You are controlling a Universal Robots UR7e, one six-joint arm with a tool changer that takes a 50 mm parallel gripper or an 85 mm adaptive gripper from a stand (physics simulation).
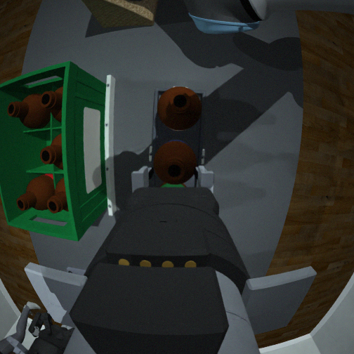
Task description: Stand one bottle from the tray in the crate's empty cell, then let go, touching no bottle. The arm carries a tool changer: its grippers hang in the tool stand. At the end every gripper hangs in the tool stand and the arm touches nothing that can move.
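My gripper (173,178) is open, with its fingertips left and right of the near end of the nearer brown bottle (175,159), whose green band shows between them. Whether they touch it is hidden. This bottle and a farther brown bottle (180,116) stand upright in the narrow dark tray (156,125). The green crate (75,150) is at the left, with several brown bottles in its cells. The middle cell on the crate's left side shows no bottle. The tool stand (282,300) shows in part on both sides of the gripper body.
A white rail (110,150) runs along the crate's right side, between crate and tray. A tan rough block (125,12) is at the top left. A light blue and grey part (225,25) of something cut off is at the top. Grey tool parts (37,325) show at the bottom left.
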